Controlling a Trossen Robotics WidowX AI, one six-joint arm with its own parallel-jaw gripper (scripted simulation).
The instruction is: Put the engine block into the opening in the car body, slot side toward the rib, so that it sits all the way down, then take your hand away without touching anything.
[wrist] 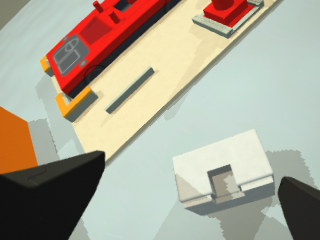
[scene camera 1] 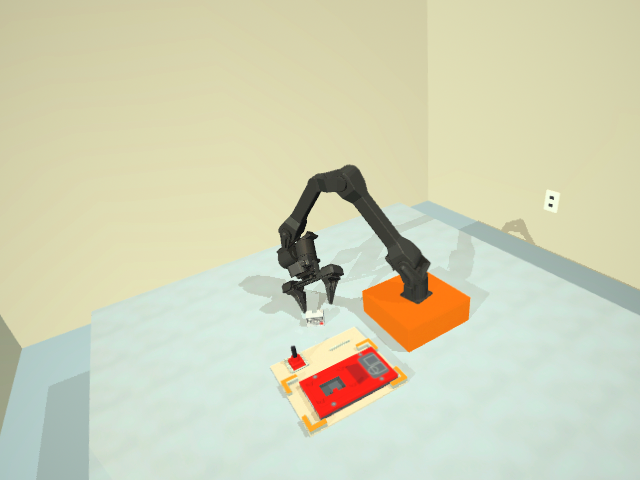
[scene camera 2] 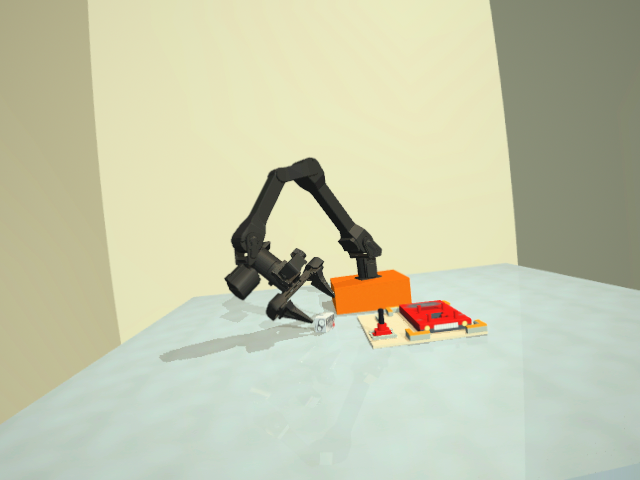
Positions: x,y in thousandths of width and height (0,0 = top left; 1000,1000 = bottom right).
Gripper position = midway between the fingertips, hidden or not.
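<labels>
The gripper can be seen in scene camera 1 (496,643), in scene camera 2 (507,645) and in the wrist view (605,723).
</labels>
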